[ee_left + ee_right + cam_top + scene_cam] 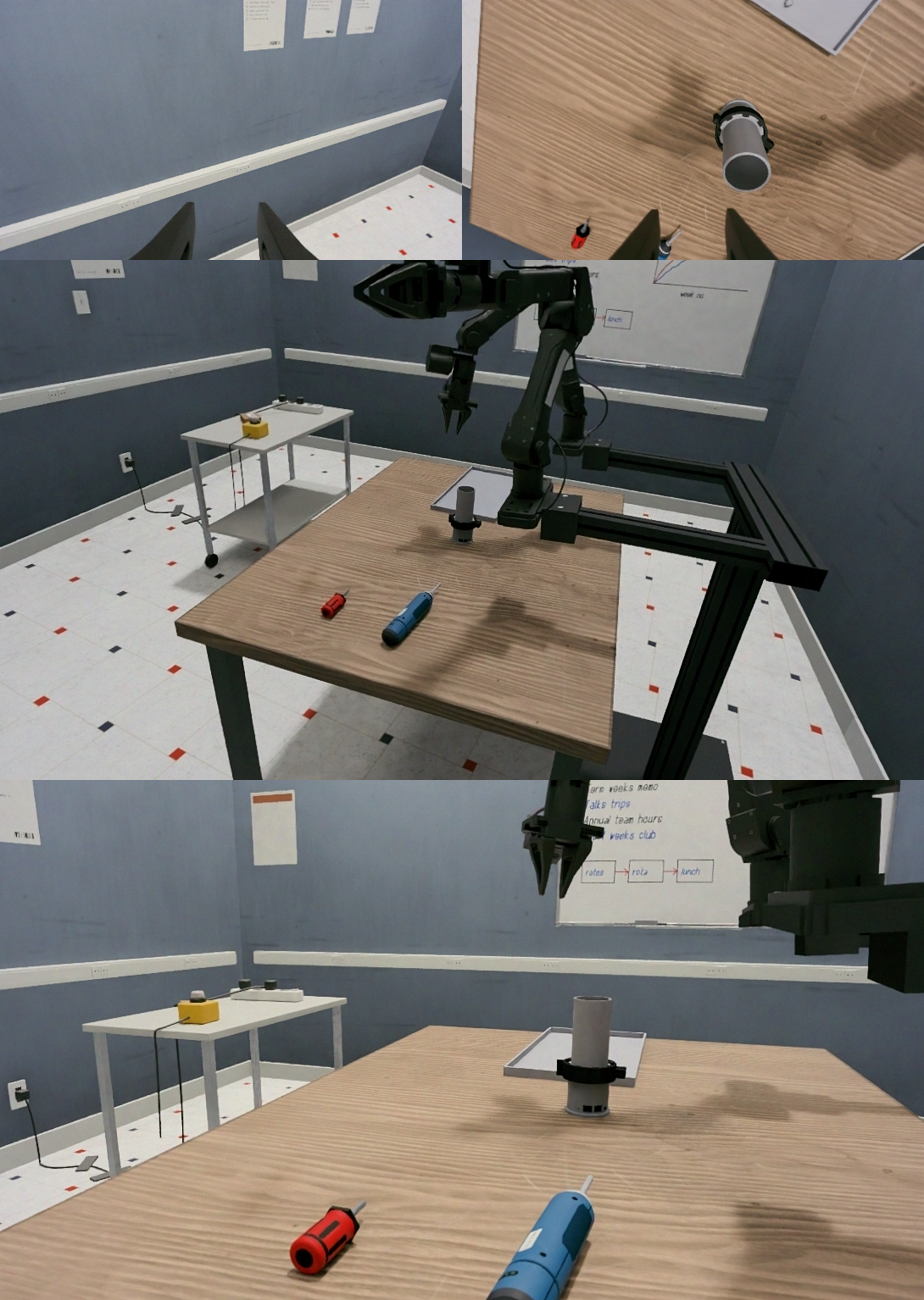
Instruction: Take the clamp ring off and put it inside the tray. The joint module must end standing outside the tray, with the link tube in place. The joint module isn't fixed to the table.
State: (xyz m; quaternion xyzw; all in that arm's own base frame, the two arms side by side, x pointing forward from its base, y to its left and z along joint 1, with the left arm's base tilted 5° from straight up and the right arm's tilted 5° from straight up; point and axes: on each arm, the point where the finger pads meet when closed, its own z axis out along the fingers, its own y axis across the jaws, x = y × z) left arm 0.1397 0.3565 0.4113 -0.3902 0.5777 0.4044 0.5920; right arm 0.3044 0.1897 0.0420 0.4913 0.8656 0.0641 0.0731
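The dark clamp ring is 630 mm to the right of my left hand, 610 mm below it and 80 mm ahead of it. Round my left hand: red screwdriver: 650 mm below, 200 mm ahead, 190 mm to the right; then grey link tube: 640 mm to the right, 560 mm below, 80 mm ahead; then grey joint module: 640 mm to the right, 640 mm below, 80 mm ahead.
The grey link tube lies 200 mm below my right hand, 70 mm behind it and 30 mm to the left of it. Also, from my right hand: small screw 300 mm below, 140 mm to the right, 20 mm behind; then dark clamp ring 240 mm below, 70 mm behind, 40 mm to the left; then grey joint module 280 mm below, 70 mm behind, 40 mm to the left.
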